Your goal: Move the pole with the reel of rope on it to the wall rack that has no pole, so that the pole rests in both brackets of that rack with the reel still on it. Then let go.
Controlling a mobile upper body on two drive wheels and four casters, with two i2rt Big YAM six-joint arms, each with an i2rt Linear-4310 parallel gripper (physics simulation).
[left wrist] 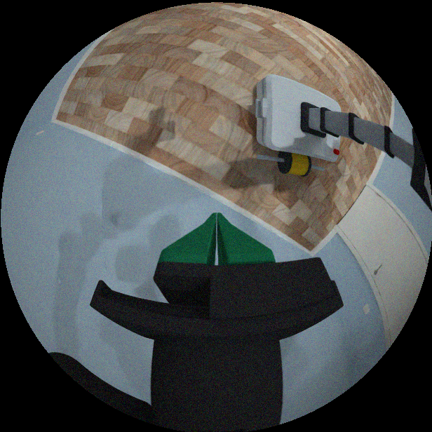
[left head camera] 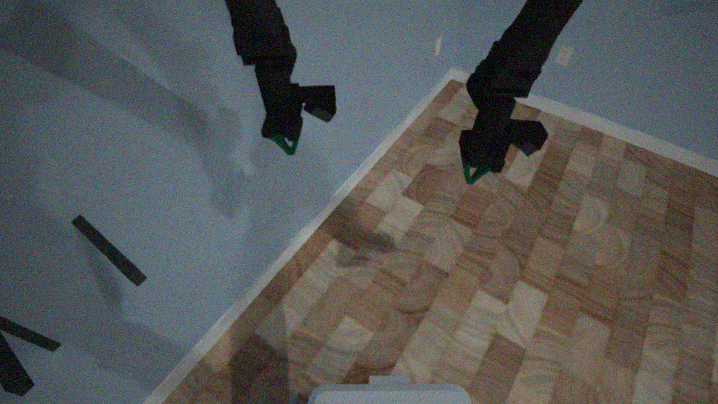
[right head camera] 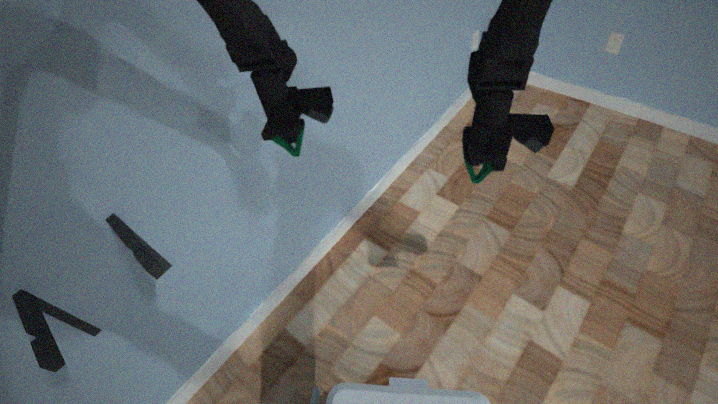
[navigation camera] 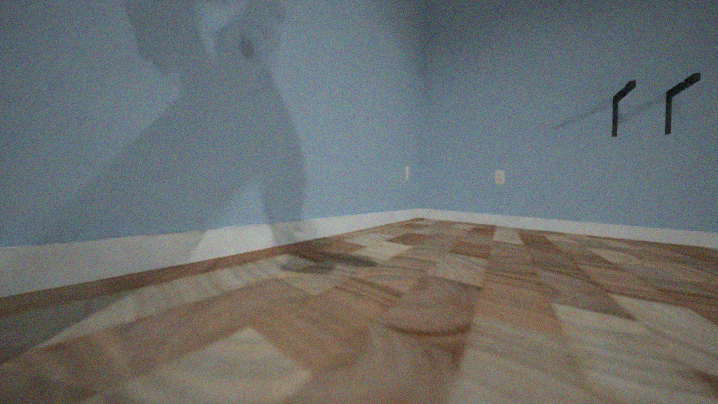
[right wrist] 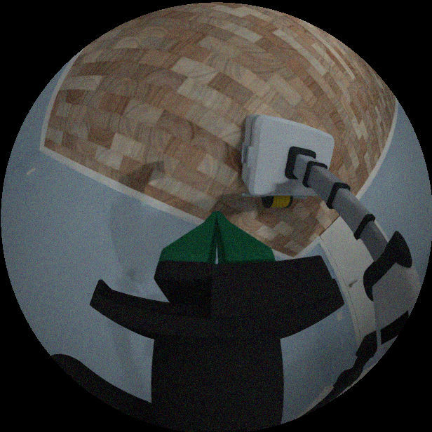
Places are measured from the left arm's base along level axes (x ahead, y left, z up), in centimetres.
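Pixels of known places: left gripper, fingertip midpoint: [left head camera: 291, 154] [right head camera: 296, 155]; right gripper, fingertip midpoint: [left head camera: 469, 183] [right head camera: 475, 182].
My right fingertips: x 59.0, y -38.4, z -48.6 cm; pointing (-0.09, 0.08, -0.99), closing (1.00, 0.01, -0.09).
Note:
Ahead of a thing's pixels: the offset from my right fingertips to its top centre. "pt": to the spot under its first point. Level surfaces: height alone.
The yellow reel with black flanges [left wrist: 298, 164] [right wrist: 281, 201] is low down, seemingly on the floor close beside the robot's base, with the grey pole [left wrist: 270, 158] [right wrist: 252, 195] through it; part is hidden by the base. My left gripper [left head camera: 288, 149] [right head camera: 295, 150] [left wrist: 216, 218] and my right gripper [left head camera: 470, 179] [right head camera: 477, 178] [right wrist: 216, 217] are shut and empty, high above and away from the pole. A wall rack's two dark brackets @[pt dx -14.0, dy +77.3, dz -4.0 cm] [left head camera: 107, 250] [right head camera: 138, 246] at the left carry no pole. Another rack's two brackets @[pt dx +106.9, dy -154.3, dz -9.7 cm] [navigation camera: 615, 116] @[pt dx +92.3, dy -176.0, dz -10.8 cm] [navigation camera: 668, 114] on the far wall also carry no pole.
The robot's pale base [left head camera: 389, 394] [right head camera: 407, 394] [left wrist: 290, 107] [right wrist: 270, 150] stands on the wood floor @[dz -92.3 cm] [left head camera: 552, 311] [navigation camera: 502, 351]. A blue wall runs along the left, meeting the far wall in a corner. A whitish panel [left wrist: 380, 240] is at the right in the left wrist view.

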